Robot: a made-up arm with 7 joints. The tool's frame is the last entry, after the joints. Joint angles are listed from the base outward. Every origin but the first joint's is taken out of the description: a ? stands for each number. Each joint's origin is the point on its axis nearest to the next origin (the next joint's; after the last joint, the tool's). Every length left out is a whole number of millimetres.
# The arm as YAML. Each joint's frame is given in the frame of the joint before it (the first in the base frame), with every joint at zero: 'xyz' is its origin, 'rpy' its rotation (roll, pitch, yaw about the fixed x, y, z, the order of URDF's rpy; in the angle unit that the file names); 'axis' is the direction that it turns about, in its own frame. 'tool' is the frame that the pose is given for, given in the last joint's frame.
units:
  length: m
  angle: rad
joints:
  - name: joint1
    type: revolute
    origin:
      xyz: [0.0, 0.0, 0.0]
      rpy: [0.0, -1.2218, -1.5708]
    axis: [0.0, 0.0, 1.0]
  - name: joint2
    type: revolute
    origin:
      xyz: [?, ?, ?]
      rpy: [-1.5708, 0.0, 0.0]
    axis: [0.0, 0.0, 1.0]
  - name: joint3
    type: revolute
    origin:
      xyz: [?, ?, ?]
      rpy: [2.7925, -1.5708, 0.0]
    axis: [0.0, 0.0, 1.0]
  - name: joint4
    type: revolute
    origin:
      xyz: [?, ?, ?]
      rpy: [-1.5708, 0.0, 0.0]
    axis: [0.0, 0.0, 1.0]
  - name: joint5
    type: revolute
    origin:
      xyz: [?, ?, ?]
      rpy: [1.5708, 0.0, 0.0]
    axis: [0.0, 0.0, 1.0]
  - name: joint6
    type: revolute
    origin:
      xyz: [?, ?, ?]
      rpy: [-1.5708, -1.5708, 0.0]
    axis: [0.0, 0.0, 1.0]
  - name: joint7
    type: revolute
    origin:
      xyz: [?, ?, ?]
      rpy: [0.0, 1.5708, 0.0]
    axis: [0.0, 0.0, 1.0]
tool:
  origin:
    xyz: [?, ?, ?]
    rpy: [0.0, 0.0, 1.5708]
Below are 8 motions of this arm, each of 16 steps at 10 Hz.
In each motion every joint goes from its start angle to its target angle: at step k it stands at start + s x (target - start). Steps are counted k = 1, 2, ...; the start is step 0. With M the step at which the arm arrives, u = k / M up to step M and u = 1 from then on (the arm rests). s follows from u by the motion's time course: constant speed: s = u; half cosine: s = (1 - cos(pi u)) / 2; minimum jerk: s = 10 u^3 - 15 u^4 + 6 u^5.
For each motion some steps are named. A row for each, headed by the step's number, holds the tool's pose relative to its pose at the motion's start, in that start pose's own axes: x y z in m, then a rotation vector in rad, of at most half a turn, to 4 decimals.
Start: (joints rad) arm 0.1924 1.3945 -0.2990 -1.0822 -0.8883 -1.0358 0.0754
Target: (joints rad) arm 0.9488 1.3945 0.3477 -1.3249 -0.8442 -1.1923 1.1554
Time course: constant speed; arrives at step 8
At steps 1, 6, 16:
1: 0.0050 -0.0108 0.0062 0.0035 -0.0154 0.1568
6: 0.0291 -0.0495 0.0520 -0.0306 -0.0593 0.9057
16: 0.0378 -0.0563 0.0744 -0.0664 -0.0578 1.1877

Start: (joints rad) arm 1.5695 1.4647 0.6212 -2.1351 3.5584 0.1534 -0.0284
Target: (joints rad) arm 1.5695 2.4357 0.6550 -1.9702 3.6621 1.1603 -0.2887
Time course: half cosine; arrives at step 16
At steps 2, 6, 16:
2: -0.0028 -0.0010 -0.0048 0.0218 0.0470 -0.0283
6: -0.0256 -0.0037 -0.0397 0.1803 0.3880 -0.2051
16: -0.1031 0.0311 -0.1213 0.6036 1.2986 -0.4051

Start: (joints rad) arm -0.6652 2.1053 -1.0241 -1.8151 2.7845 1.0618 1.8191
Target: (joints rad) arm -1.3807 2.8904 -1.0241 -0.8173 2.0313 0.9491 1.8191
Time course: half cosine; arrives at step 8
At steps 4, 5, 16:
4: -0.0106 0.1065 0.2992 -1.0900 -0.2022 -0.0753
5: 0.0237 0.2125 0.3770 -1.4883 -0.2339 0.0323
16: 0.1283 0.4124 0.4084 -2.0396 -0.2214 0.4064

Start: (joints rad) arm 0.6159 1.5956 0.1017 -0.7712 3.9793 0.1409 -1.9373
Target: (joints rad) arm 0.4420 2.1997 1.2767 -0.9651 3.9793 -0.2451 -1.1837
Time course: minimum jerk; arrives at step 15
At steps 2, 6, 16:
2: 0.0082 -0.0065 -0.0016 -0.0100 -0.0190 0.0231
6: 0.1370 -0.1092 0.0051 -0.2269 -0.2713 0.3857
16: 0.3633 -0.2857 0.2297 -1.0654 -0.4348 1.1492

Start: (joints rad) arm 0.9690 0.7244 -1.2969 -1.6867 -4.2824 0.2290 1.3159
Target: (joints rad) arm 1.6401 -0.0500 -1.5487 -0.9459 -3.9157 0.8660 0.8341
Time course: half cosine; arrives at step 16
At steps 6, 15, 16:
6: 0.0165 0.0923 -0.0487 0.2645 0.1160 0.2295
15: -0.0691 0.2731 -0.1299 0.5976 0.6552 0.6391
16: -0.0712 0.2748 -0.1308 0.5988 0.6645 0.6439

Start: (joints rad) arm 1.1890 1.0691 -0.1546 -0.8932 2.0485 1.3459 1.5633
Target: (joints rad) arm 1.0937 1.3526 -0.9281 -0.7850 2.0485 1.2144 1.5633
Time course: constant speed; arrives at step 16
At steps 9, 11, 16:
9: 0.0349 0.0088 0.0031 0.0646 -0.4099 0.0590
11: 0.0449 0.0121 0.0098 0.0722 -0.5032 0.0750
16: 0.0703 0.0225 0.0362 0.0829 -0.7380 0.1203

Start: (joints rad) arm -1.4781 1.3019 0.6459 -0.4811 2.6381 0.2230 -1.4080
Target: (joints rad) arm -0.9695 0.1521 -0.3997 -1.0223 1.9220 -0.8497 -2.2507
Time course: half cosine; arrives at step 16
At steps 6, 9, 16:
6: -0.1906 0.0186 0.0695 0.1609 0.4550 -0.6681
9: -0.3404 0.0111 0.2159 0.0391 0.7824 -1.2153
16: -0.4300 -0.0894 0.4814 -0.3758 0.9404 -1.6721

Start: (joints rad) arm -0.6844 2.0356 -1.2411 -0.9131 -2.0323 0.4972 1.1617
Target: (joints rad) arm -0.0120 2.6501 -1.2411 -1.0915 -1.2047 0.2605 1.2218
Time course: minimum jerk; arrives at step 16
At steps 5, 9, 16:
5: -0.0222 -0.0180 0.0242 -0.1342 -0.0047 0.0232
9: -0.0894 -0.0278 0.0657 -0.4140 0.0257 0.0484
16: -0.1477 0.0004 0.0748 -0.5939 0.0854 0.0485

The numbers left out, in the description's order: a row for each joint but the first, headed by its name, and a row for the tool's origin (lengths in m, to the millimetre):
joint2: 0.0 0.0 0.0
joint3: -0.183 0.067 0.0
joint4: 0.022 0.0 0.0
joint5: -0.037 0.303 0.0
joint6: 0.0 0.0 0.0
joint7: 0.0 0.0 0.0
tool: 0.0 0.0 0.0

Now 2 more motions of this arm.
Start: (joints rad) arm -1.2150 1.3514 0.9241 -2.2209 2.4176 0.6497 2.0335
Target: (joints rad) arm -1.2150 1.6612 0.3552 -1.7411 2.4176 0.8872 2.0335
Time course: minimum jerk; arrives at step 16
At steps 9, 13, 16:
9: 0.1080 -0.0311 -0.0090 0.1261 -0.3547 0.2906
13: 0.1650 -0.0383 0.0078 0.1706 -0.5810 0.4294
16: 0.1726 -0.0391 0.0117 0.1753 -0.6155 0.4484

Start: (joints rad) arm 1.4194 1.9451 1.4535 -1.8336 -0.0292 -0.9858 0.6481
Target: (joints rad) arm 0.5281 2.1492 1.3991 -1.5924 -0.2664 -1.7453 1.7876
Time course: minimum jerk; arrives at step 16
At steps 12, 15, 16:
12: 0.1985 0.1663 0.0288 -0.5400 0.0306 0.1948
15: 0.2288 0.1747 0.0355 -0.5853 0.1039 0.2220
16: 0.2295 0.1748 0.0356 -0.5862 0.1057 0.2226

